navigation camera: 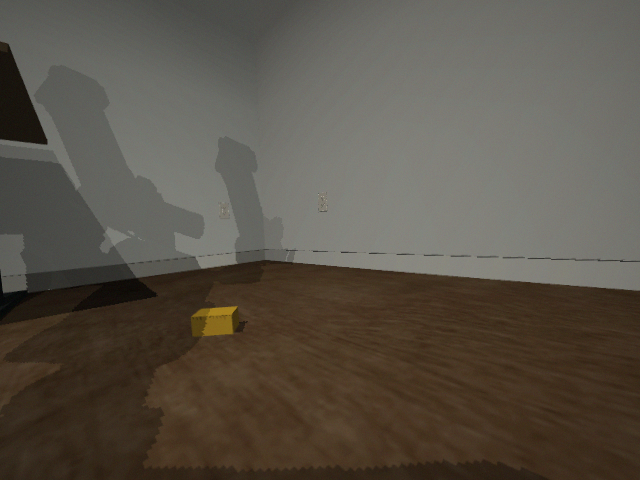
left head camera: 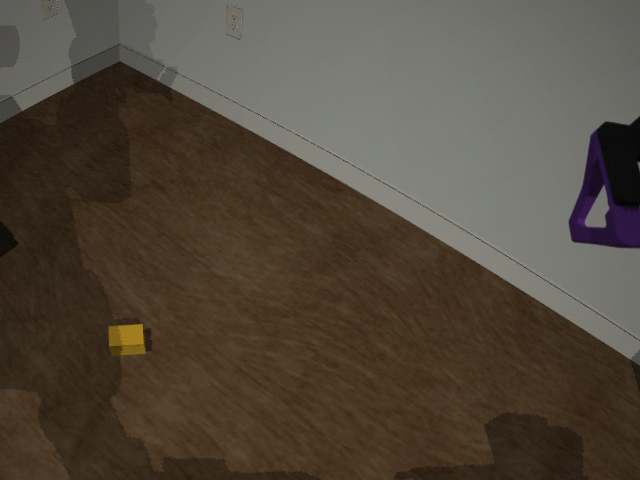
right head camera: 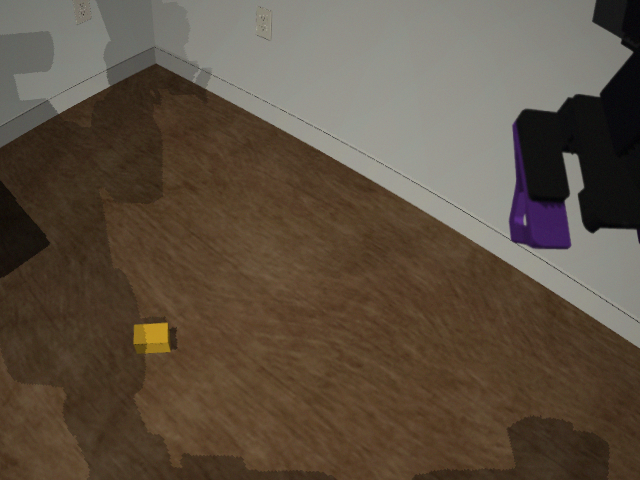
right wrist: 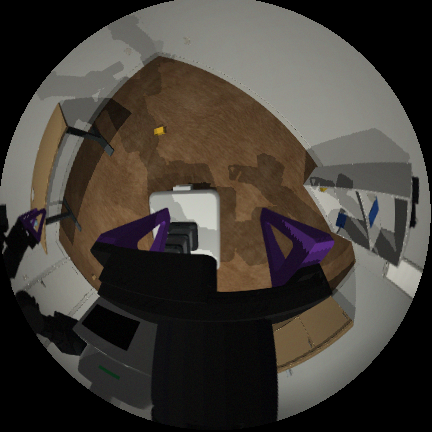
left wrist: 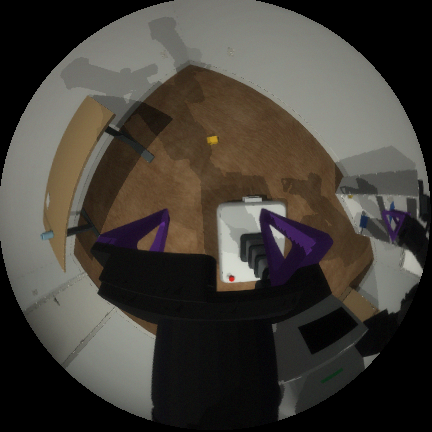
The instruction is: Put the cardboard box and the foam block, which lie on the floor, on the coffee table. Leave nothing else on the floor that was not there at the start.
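Frame: origin at the left arm's base, x ahead, y left, z up, level; centimetres.
Seen in the pictures: left gripper, fingertip midpoint: [right wrist: 40,209] [left wrist: 213,213]; right gripper, fingertip midpoint: [left head camera: 625,233] [right head camera: 580,232] [right wrist: 214,212] [left wrist: 386,210].
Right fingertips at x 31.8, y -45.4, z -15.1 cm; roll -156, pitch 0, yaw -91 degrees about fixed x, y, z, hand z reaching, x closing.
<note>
Offsets run from my right fingertips to a thing's top centre. "spot": to the spot under its first point.
A small yellow block {dx +57.3, dy +50.3, dz -96.2 cm} [left head camera: 126,338] [right head camera: 151,336] [left wrist: 212,140] [right wrist: 159,130] [navigation camera: 214,321], seemingly the foam block, lies flat on the floor, partly in shadow. A tiny brown thing [right wrist: 94,276] at the floor's lower left edge in the right wrist view may be the cardboard box; it is too small to tell. A wooden-topped table [left wrist: 75,165] [right wrist: 46,155] [navigation camera: 18,103] with dark legs stands at the left; I cannot tell whether it is the coffee table. My left gripper [left wrist: 213,213] [right wrist: 40,209] is open and empty. My right gripper [right wrist: 214,212] [left wrist: 386,210] is open and empty, away from the block.
A light blue cylinder [left wrist: 47,235] is on the table top. A grey shelf unit {spot: dx +18.4, dy -98.9, dz -42.2 cm} [left wrist: 377,181] [right wrist: 362,175] with blue things stands at the right. A low wooden piece [right wrist: 320,325] is at the lower right. The white robot base [left wrist: 227,220] [right wrist: 207,205] is below the grippers. Walls meet beyond the block.
</note>
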